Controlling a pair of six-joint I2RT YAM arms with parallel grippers.
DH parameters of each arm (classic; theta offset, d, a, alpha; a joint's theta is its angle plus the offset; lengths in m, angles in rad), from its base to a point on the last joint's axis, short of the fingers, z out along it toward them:
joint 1: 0 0.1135 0.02 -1.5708
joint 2: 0 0 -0.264 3.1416
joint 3: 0.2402 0 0.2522 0
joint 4: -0.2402 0 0.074 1.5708
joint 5: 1.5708 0 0 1.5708
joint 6: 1.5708 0.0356 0 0
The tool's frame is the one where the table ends.
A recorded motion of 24 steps. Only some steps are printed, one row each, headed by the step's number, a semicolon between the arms.
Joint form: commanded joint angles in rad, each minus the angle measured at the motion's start. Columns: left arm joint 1, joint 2, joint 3, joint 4, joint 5, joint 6; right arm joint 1, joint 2, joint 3, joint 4, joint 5, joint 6.
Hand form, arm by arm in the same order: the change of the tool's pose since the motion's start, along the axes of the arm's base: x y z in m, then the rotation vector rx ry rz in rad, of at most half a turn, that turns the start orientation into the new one. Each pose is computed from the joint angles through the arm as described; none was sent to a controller.
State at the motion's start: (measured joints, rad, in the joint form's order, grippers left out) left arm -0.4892 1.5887 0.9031 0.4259 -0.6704 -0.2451; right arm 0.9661 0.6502 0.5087 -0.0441 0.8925 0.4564
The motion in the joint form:
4: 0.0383 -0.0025 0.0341 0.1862 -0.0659 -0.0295; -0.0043 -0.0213 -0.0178 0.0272 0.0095 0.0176
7: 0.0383 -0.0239 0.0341 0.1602 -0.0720 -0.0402; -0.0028 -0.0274 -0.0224 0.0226 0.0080 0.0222
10: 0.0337 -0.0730 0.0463 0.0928 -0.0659 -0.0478; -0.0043 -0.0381 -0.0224 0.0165 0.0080 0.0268
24: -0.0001 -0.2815 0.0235 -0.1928 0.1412 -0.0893; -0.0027 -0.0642 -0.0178 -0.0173 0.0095 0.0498
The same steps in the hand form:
4: 0.0106 0.0118 0.0309 -0.1207 -0.2099 0.1068; -0.0012 -0.0032 -0.0007 0.0418 -0.0178 -0.0155
7: 0.0073 0.0136 0.0354 -0.1280 -0.2089 0.1141; -0.0019 -0.0039 -0.0019 0.0439 -0.0155 -0.0131
10: 0.0000 0.0152 0.0489 -0.1337 -0.2045 0.1044; -0.0028 -0.0055 -0.0011 0.0523 -0.0179 -0.0150
24: -0.0428 0.0181 0.0751 -0.1654 -0.0959 -0.1235; -0.0058 -0.0095 0.0006 0.0724 -0.0149 -0.0173

